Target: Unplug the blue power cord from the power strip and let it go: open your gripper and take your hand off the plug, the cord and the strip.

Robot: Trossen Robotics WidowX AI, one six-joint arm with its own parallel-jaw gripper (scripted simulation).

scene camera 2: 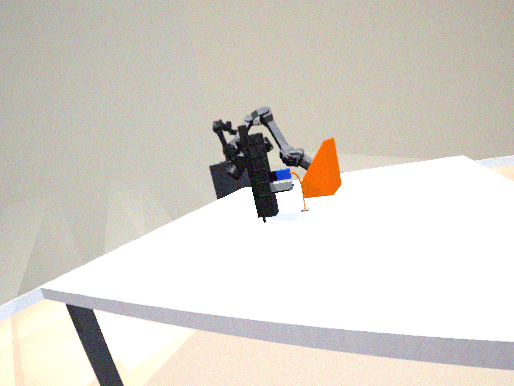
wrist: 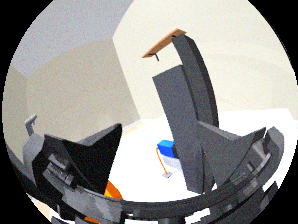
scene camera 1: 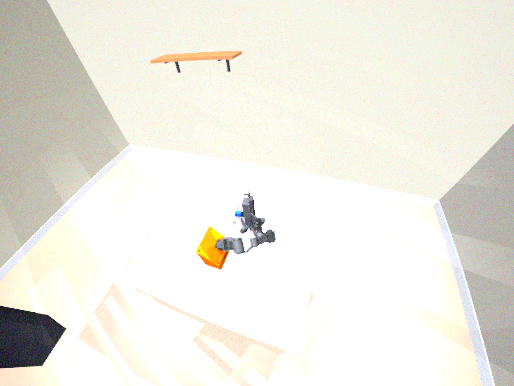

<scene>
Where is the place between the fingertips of my gripper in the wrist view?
160, 126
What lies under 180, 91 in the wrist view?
A power strip.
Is my gripper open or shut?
Open.
</scene>
